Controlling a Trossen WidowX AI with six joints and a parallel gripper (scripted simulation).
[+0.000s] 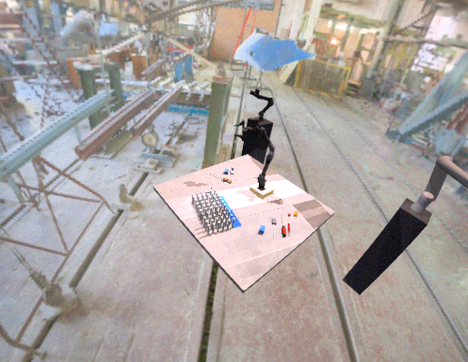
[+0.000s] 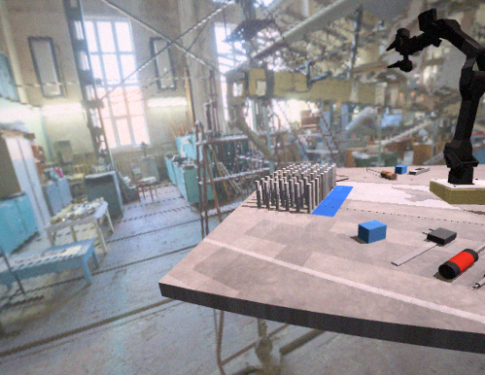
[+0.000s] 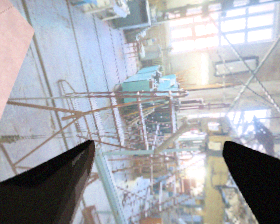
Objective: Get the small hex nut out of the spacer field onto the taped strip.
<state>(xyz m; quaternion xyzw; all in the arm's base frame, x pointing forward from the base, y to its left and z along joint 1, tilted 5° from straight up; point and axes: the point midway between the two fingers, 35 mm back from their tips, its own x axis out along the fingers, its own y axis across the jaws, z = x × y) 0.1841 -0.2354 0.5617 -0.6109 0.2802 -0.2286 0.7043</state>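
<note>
My gripper tip is now 240 mm short of the blue taped strip, 340 mm to the right of it and 590 mm above it.
</note>
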